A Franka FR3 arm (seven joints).
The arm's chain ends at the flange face. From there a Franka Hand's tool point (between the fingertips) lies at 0.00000 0.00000 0.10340 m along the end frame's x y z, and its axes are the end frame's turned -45 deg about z.
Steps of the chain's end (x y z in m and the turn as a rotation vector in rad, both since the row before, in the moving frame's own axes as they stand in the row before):
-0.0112 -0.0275 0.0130 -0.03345 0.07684 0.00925
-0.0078 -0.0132 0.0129 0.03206 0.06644 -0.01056
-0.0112 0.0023 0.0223 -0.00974 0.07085 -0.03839
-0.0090 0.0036 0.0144 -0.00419 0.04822 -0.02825
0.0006 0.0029 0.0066 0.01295 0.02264 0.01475
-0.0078 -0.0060 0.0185 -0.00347 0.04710 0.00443
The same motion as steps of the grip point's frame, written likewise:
0.0147 -0.0193 0.0126 -0.07799 0.03068 0.00925
0.0110 -0.0124 0.0126 -0.02431 0.06965 -0.01056
-0.0050 -0.0005 0.0220 -0.05699 0.04321 -0.03839
-0.0056 0.0000 0.0143 -0.03706 0.03113 -0.02825
0.0010 0.0032 0.0066 -0.00685 0.02517 0.01475
0.0019 -0.0061 0.0184 -0.03576 0.03085 0.00443

